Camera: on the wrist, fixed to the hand. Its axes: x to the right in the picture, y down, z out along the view.
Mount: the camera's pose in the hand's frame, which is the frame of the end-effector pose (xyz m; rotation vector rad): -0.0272 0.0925 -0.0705 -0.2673 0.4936 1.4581
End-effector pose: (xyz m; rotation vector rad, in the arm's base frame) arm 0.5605 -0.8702 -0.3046 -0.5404 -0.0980 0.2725
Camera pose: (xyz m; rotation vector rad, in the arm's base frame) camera 0.5246 -0.8366 -0.4135 -0.8582 0.7906 1.5431
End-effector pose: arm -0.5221 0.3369 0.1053 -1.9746 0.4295 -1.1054
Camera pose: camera -0.5871 0.2630 0.0377 -0.9805 1.9303 -0.4895
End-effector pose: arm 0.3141 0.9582 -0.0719 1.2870 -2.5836 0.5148
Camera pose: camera 0.2584 1.0576 -0.0362 -0.8837 -2.5255 0.5132
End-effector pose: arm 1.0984 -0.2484 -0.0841 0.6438 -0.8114 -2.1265
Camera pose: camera 1.2043 -0.2981 -0.0600 0.2258 -0.4251 -0.6675
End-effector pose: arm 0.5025 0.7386 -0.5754 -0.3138 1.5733 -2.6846
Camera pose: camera 0.5083 0.7568 -0.6933 1.1137 1.3087 -1.4040
